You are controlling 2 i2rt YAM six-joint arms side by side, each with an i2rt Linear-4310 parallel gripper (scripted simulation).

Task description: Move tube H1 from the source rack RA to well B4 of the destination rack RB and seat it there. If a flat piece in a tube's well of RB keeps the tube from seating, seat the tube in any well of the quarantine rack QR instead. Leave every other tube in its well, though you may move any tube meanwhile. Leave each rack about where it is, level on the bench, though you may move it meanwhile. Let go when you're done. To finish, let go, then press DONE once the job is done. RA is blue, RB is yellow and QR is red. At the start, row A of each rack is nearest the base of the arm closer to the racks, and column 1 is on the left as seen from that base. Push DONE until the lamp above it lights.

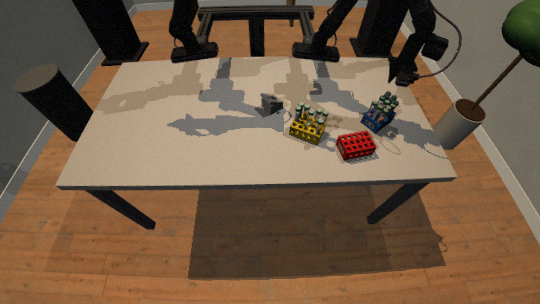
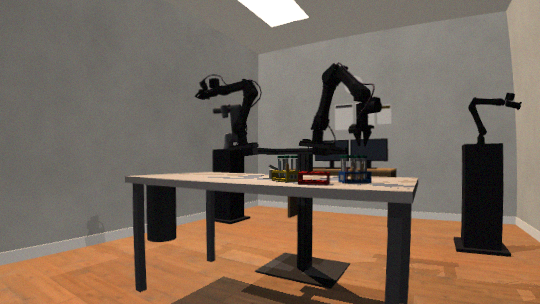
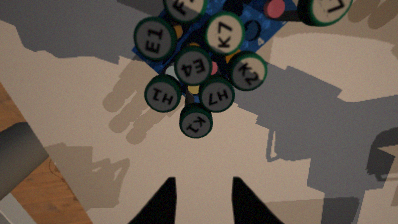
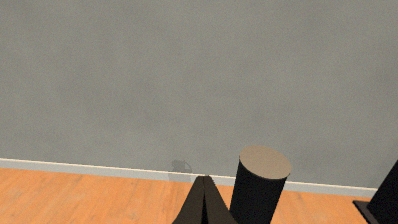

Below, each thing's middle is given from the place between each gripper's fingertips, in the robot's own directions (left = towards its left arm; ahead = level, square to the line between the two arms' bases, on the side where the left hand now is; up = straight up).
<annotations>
My left hand [image 1: 392, 83] is 11 cm above the tube [image 3: 163, 93], 3 cm short of it and 2 cm to the right of it. The rest, counted from my left hand: red rack QR [image 1: 364, 145] (21 cm ahead, 16 cm to the right, 15 cm below).
The red rack QR is 1100 mm to the left of my right hand, 560 mm below it and 330 mm ahead of it. From my right hand the other things lie so: tube 1280 mm to the left, 520 mm below, 150 mm ahead.
</annotations>
